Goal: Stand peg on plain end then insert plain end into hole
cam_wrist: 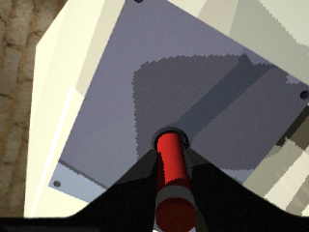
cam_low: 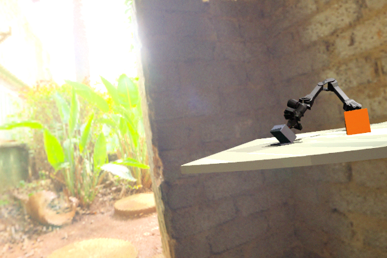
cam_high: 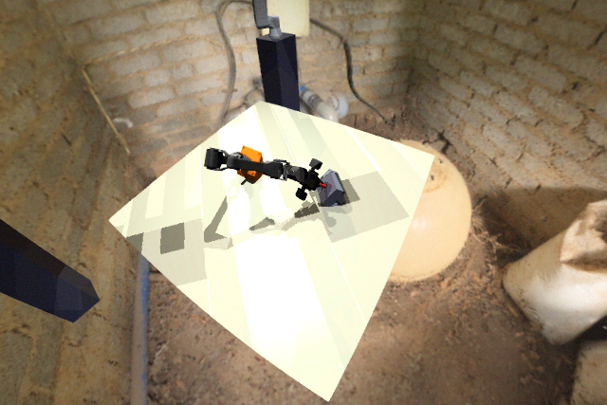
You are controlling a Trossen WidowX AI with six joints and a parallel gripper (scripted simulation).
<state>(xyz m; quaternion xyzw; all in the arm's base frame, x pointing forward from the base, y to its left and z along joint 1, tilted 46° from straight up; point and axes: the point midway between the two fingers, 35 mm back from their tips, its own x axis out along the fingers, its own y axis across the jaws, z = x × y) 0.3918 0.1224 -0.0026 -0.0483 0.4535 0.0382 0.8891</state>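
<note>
My gripper tip is 10 mm to the left of the red peg, 10 mm below it and 10 mm past it. The rest, counted from my gripper tip: sloped panel: 30 mm to the left, 30 mm below, 20 mm ahead.
</note>
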